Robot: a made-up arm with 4 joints. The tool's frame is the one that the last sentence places.
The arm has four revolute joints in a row. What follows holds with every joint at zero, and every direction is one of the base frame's.
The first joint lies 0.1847 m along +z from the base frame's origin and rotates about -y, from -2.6 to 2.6 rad.
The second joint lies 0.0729 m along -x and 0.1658 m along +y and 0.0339 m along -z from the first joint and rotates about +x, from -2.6 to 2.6 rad.
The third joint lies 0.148 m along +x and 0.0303 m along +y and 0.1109 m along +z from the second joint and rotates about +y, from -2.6 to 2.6 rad.
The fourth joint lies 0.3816 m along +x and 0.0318 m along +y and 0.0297 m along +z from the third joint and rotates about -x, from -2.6 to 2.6 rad.
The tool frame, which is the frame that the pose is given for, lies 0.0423 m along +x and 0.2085 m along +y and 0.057 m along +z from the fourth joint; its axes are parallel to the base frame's.
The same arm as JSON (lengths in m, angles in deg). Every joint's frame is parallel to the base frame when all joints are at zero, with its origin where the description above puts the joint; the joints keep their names.
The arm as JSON. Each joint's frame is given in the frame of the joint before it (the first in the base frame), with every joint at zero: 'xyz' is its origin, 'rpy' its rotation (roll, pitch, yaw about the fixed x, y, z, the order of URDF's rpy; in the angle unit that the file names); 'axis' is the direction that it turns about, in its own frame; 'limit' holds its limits. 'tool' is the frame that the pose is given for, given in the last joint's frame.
{"units": {"length": "m", "angle": "deg"}, "joints": [
  {"name": "joint 1", "type": "revolute", "origin": {"xyz": [0.0, 0.0, 0.1847], "rpy": [0.0, 0.0, 0.0]}, "axis": [0.0, -1.0, 0.0], "limit": {"lower": -148.97, "upper": 148.97}},
  {"name": "joint 2", "type": "revolute", "origin": {"xyz": [-0.0729, 0.1658, -0.0339], "rpy": [0.0, 0.0, 0.0]}, "axis": [1.0, 0.0, 0.0], "limit": {"lower": -148.97, "upper": 148.97}},
  {"name": "joint 3", "type": "revolute", "origin": {"xyz": [0.148, 0.0303, 0.1109], "rpy": [0.0, 0.0, 0.0]}, "axis": [0.0, 1.0, 0.0], "limit": {"lower": -148.97, "upper": 148.97}},
  {"name": "joint 4", "type": "revolute", "origin": {"xyz": [0.3816, 0.0318, 0.0297], "rpy": [0.0, 0.0, 0.0]}, "axis": [-1.0, 0.0, 0.0], "limit": {"lower": -148.97, "upper": 148.97}}
], "tool": {"origin": {"xyz": [0.0423, 0.2085, 0.057], "rpy": [0.0, 0.0, 0.0]}}}

